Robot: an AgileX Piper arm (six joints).
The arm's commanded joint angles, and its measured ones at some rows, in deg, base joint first. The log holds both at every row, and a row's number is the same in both.
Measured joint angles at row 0:
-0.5, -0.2, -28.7, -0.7, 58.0, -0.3
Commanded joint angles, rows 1 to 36:
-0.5, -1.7, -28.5, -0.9, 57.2, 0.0
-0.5, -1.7, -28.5, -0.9, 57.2, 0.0
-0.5, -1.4, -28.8, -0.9, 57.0, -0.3
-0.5, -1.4, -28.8, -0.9, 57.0, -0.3
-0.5, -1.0, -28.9, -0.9, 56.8, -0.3
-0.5, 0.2, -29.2, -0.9, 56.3, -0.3
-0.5, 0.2, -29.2, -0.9, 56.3, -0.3
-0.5, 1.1, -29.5, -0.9, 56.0, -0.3
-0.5, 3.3, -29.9, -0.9, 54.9, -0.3
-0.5, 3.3, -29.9, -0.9, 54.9, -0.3
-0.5, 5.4, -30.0, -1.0, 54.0, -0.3
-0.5, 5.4, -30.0, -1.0, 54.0, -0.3
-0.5, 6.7, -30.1, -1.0, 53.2, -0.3
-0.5, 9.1, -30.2, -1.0, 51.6, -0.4
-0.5, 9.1, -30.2, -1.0, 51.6, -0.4
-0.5, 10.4, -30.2, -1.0, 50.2, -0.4
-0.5, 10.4, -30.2, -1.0, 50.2, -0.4
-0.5, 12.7, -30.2, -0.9, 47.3, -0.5
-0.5, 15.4, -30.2, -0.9, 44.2, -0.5
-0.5, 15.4, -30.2, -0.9, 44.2, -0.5
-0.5, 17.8, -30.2, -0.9, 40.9, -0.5
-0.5, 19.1, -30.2, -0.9, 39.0, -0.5
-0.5, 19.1, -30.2, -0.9, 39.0, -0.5
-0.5, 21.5, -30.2, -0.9, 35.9, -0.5
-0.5, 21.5, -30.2, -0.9, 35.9, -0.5
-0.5, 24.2, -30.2, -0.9, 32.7, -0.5
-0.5, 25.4, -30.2, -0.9, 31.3, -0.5
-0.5, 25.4, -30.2, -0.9, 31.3, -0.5
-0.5, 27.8, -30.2, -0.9, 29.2, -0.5
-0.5, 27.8, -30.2, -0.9, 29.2, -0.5
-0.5, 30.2, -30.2, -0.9, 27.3, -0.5
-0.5, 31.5, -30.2, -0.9, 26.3, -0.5
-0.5, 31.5, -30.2, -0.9, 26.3, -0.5
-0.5, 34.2, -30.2, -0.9, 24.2, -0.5
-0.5, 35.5, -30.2, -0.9, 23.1, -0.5
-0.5, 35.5, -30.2, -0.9, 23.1, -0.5
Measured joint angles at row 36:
-0.5, 33.5, -29.6, -0.7, 25.8, -0.3
